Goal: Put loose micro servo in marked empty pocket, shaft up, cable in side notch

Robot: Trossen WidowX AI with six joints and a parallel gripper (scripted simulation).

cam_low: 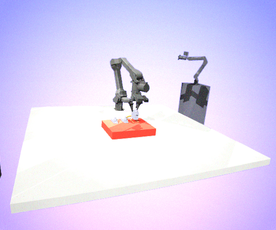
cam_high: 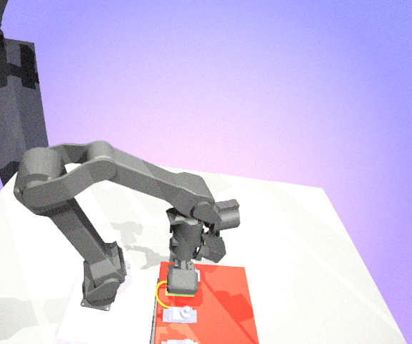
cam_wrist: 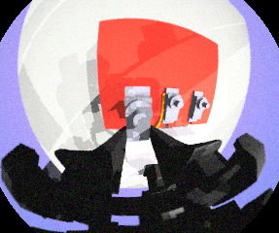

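The red deck lies 13 cm ahead of my gripper tip, 9 cm below it and 6 cm to the right of it.
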